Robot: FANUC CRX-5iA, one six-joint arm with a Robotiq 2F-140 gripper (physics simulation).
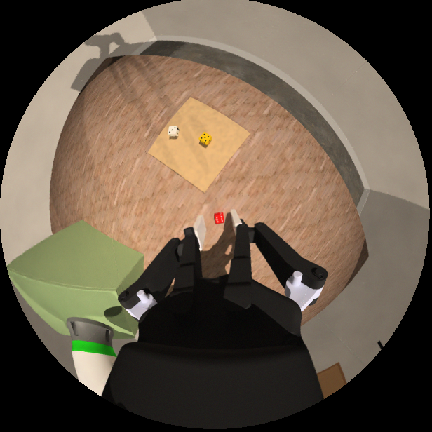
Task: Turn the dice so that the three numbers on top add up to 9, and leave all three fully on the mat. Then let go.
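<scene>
The tan mat [227, 127] lies on the wooden table. A white die [173, 131] sits near the mat's left edge. A yellow die [205, 138] sits near the mat's middle; its upper face seems to show five dots. A red die [219, 218] lies on the wood off the mat, beyond its near corner, with white dots, perhaps six, on its upper face. The white die's top number is too small to tell surely. My gripper [217, 219] is open and empty, its light fingertips apart. It hangs above the table, with the red die seen between the fingertips.
A green block-like base [75, 255] with the robot's arm part [92, 365] stands at the lower left. The wooden table [300, 175] has a curved-looking far edge, with grey floor and walls beyond. A brown object [332, 381] shows at the lower right.
</scene>
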